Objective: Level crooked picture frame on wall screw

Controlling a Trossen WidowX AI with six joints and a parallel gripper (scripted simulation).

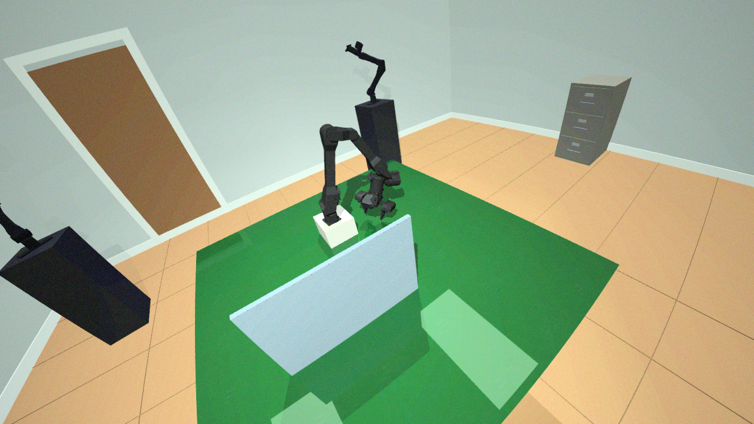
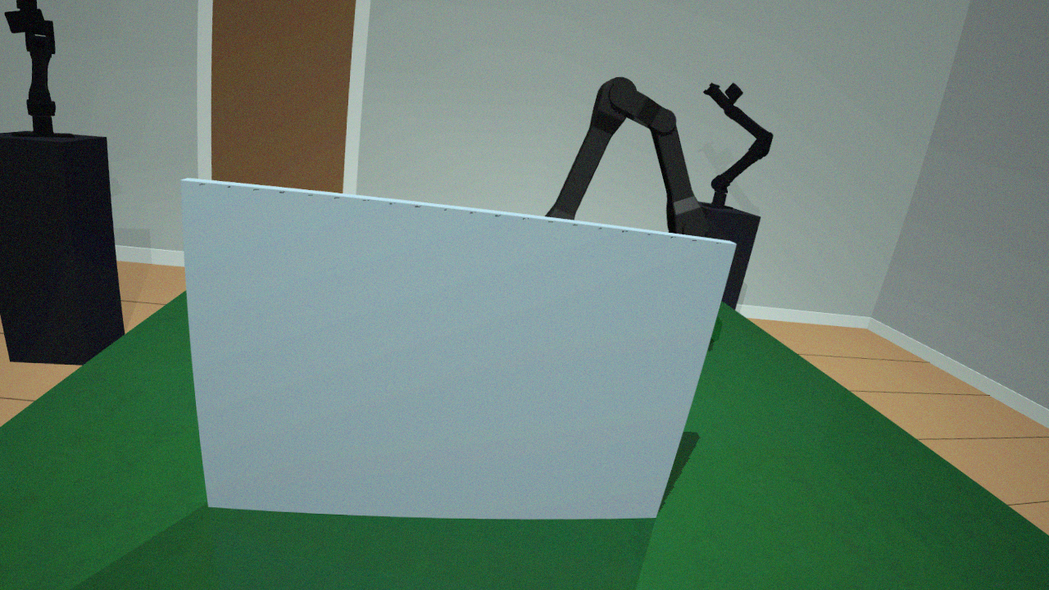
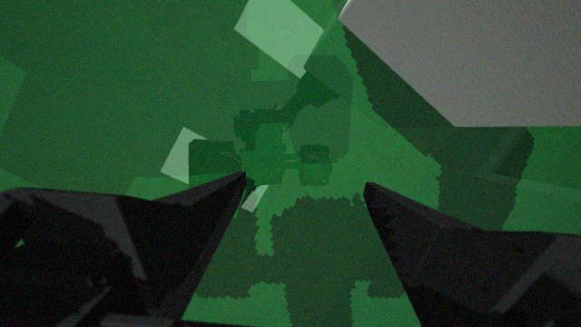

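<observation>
Now: gripper tip 370 mm short of the picture frame, 380 mm to the left of it and 150 mm below it. The rest, counted from my gripper tip: wall panel 380 mm ahead, 370 mm to the right, 140 mm above.
</observation>
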